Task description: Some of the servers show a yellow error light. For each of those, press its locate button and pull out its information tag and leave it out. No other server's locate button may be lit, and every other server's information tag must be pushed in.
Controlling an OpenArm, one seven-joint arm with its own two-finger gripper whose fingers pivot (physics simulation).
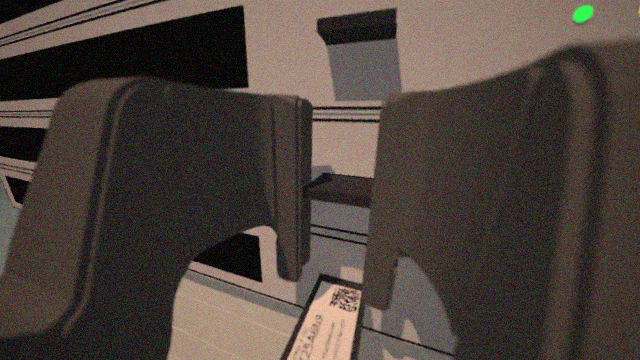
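My gripper (342,195) is shut on the dark information tag (342,191) of the middle server, with one finger at each side edge of the tag. The server above has a dark tag (357,26) standing out a little from its pale front panel (285,50). Below, a longer, dark-edged information tag (325,325) with a white label and a QR code sticks out, partly cut off by the frame. A green light (583,14) shows at the upper right, with a sliver of yellow-orange at the frame's right edge. The fingers hide much of the server fronts.
Black recessed openings (200,55) lie at the left of the server fronts, with another opening (235,257) below the left finger. A pale lined surface (225,320) lies at the bottom. Shadows fall across the lower panels.
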